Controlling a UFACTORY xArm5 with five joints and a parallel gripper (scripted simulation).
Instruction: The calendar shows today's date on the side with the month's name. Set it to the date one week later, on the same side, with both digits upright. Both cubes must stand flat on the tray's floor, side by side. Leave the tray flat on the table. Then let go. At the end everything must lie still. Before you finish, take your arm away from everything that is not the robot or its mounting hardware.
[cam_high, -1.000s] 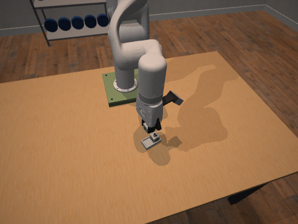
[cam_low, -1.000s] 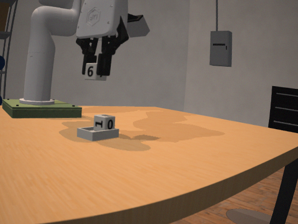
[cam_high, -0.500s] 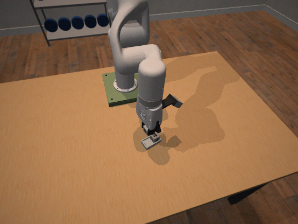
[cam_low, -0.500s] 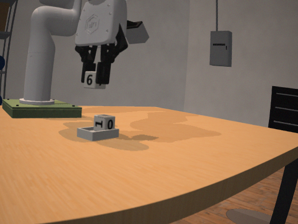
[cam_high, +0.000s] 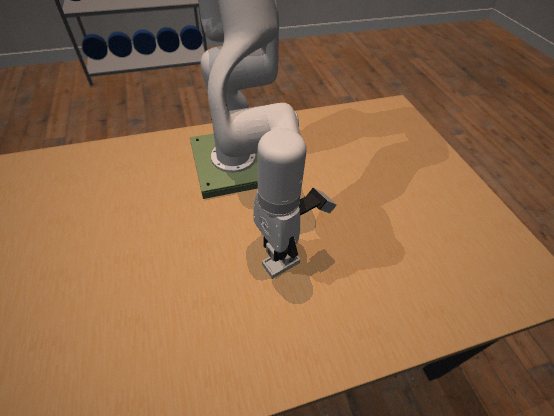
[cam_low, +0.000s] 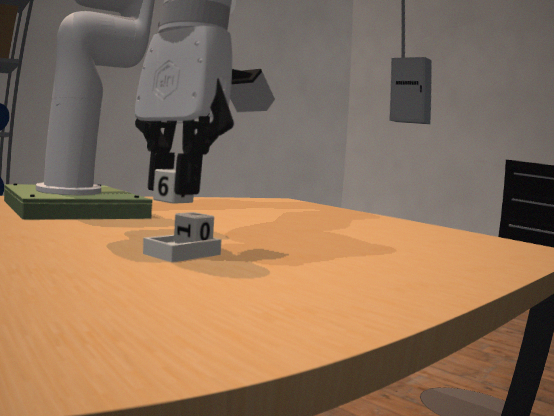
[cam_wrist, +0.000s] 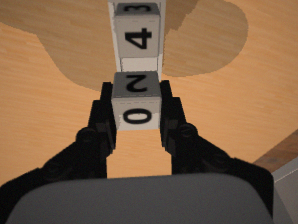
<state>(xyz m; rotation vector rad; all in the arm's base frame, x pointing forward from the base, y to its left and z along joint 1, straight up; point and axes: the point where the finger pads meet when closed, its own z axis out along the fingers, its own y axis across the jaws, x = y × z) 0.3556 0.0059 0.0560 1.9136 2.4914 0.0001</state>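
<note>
Right now the tray is 80 mm below my hand and 20 mm to the left of it. The rest, counted from my hand: digit cube: 10 mm below.
</note>
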